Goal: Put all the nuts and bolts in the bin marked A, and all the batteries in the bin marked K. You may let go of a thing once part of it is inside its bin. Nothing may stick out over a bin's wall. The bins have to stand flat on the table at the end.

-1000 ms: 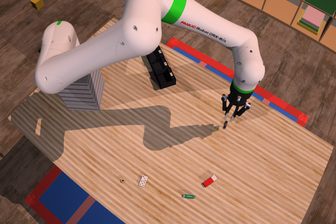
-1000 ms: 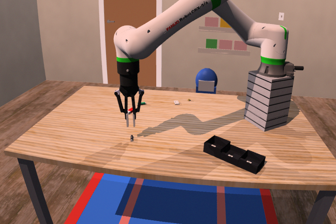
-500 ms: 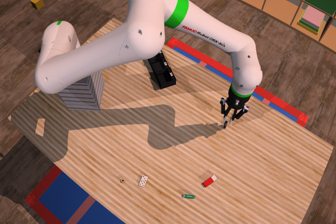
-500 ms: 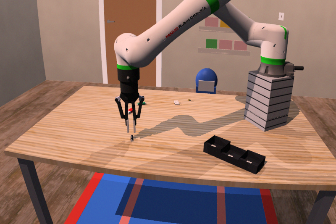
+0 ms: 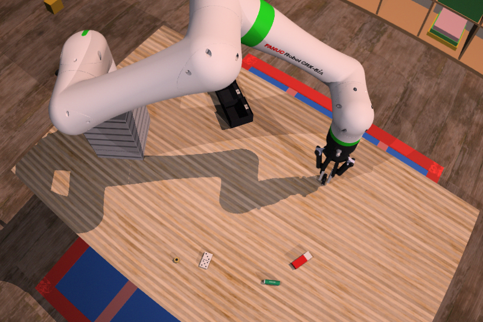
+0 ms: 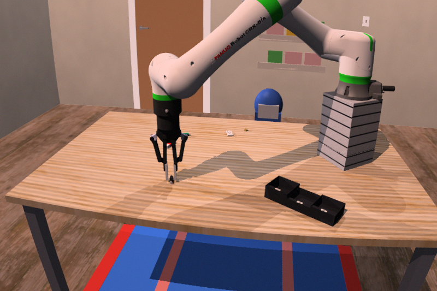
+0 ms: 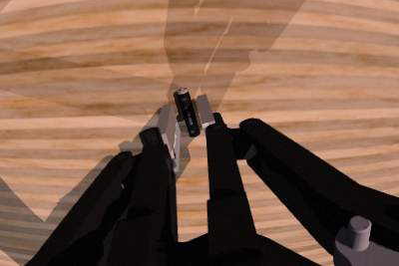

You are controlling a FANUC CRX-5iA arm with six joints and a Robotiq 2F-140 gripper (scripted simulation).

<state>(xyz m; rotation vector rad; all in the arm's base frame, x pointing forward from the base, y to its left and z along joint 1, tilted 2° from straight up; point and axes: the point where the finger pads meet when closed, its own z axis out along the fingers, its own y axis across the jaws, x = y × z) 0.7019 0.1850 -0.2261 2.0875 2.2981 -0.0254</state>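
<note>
My hand is 40 mm above the dark battery. Also, from my hand: green battery 400 mm to the right, 40 mm below, 10 mm behind; three joined black bins 440 mm behind, 150 mm to the left, 20 mm below; red-and-white block 290 mm to the right, 50 mm ahead, 40 mm below.
</note>
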